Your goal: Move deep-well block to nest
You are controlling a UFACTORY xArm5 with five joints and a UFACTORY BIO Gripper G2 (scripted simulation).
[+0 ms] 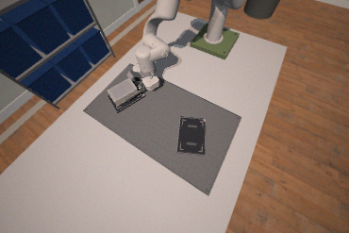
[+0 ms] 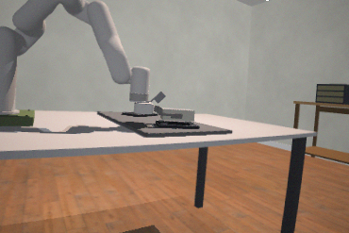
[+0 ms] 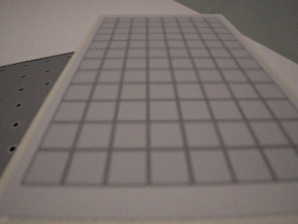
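Now: hand 1 cm short of the white 96-well deep-well block. Also, from my hand: grey perforated mat: 20 cm to the left, 5 cm below.
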